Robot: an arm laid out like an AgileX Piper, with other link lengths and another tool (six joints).
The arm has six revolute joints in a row. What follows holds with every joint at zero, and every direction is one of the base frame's. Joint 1 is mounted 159.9 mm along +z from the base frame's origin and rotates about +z. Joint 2 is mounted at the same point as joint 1 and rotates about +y. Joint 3 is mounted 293.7 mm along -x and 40.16 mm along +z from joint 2 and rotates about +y. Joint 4 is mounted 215.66 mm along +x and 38.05 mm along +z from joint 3 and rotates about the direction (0.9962, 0, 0.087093). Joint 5 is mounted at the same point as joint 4 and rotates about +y. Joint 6 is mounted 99.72 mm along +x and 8.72 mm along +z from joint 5 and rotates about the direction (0.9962, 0, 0.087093). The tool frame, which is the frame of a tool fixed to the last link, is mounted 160.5 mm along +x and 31 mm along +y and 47.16 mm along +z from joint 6; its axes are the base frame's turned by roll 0.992, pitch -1.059 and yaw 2.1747 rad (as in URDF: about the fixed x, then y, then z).
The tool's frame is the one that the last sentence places.
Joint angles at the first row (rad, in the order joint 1, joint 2, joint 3, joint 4, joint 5, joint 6):
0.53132 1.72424 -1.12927 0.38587 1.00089 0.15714
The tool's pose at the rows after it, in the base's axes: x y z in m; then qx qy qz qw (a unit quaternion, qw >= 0):
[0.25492, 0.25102, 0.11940, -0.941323, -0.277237, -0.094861, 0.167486]
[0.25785, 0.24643, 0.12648, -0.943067, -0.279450, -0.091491, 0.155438]
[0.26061, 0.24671, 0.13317, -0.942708, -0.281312, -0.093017, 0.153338]
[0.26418, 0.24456, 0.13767, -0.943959, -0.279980, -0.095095, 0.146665]
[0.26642, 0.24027, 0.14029, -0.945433, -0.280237, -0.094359, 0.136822]
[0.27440, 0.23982, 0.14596, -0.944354, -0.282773, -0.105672, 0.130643]
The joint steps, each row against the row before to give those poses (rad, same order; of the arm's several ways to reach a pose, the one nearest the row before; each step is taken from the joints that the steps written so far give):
0.00001 0.00000 -0.05652 -0.07702 0.07536 0.05657
0.00001 0.00001 -0.04683 -0.03344 0.05449 0.02706
-0.00001 0.00000 -0.03341 -0.00942 0.03009 0.00841
0.00000 -0.00002 -0.02630 -0.01754 0.02283 0.01718
-0.00001 0.00046 -0.02124 -0.02269 0.02462 0.01528
0.00001 0.00170 -0.02964 -0.01959 0.00741 0.00650

